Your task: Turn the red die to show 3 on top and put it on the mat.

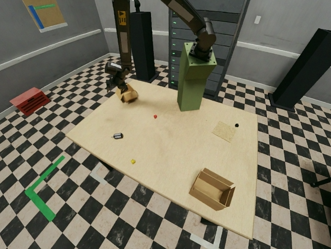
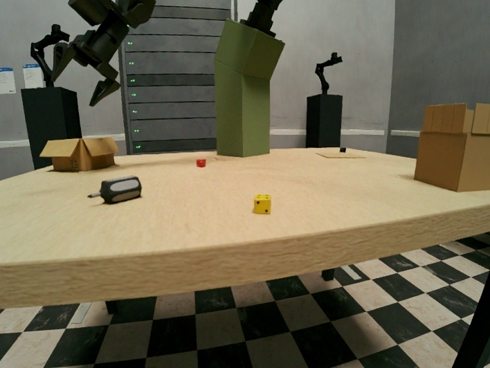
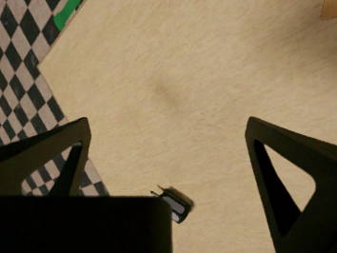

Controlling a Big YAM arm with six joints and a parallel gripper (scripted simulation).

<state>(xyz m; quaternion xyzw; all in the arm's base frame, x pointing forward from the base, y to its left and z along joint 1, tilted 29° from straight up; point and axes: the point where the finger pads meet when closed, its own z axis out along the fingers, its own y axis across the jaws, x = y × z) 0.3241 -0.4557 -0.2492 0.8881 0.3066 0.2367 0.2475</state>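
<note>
My gripper is now 6 cm past the red die, 28 cm to the right of it and 19 cm above it. Round my hand: black-handled tool: 22 cm ahead, 12 cm to the left, 18 cm below; then yellow die: 32 cm ahead, 33 cm to the left, 19 cm below; then tan mat: 14 cm behind, 80 cm to the left, 20 cm below.
</note>
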